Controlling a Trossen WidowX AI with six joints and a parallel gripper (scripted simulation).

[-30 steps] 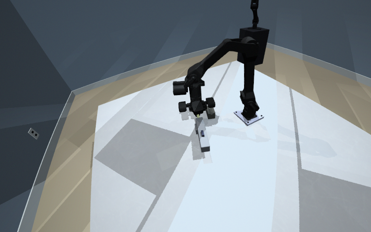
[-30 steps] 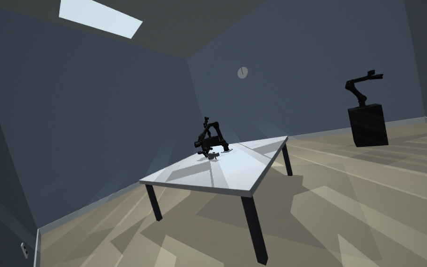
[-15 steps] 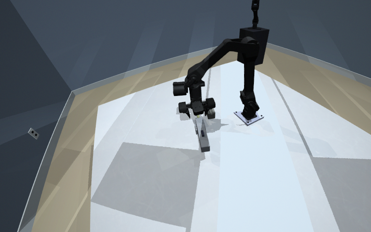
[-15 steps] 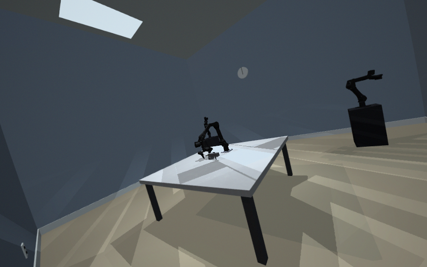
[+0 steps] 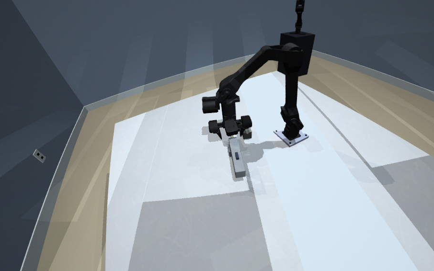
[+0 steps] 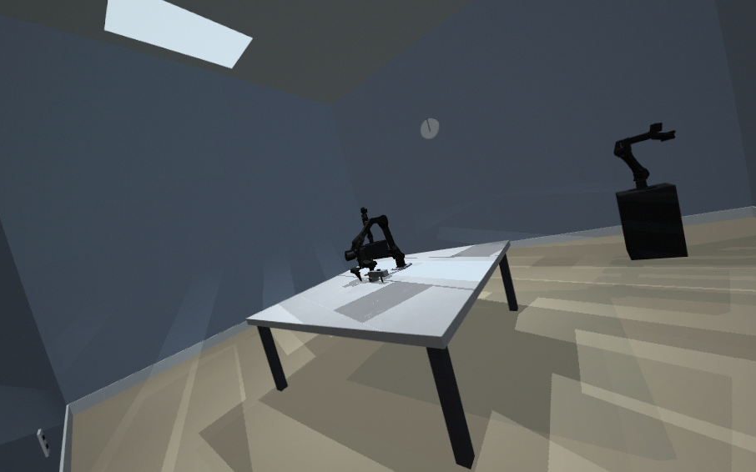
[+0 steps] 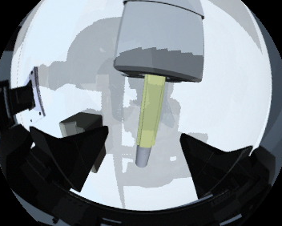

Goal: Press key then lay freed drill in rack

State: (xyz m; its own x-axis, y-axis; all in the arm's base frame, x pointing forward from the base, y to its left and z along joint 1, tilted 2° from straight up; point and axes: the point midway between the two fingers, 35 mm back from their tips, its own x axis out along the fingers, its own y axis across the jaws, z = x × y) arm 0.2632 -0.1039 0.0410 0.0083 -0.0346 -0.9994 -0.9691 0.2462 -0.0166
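Right now the drill is 10 mm ahead of my gripper tip, 40 mm to the left of it and 30 mm above it. Also, from my gripper tip: grey rack: 80 mm behind, 10 mm above; then dark piece: 40 mm ahead, 170 mm to the left, 40 mm above.
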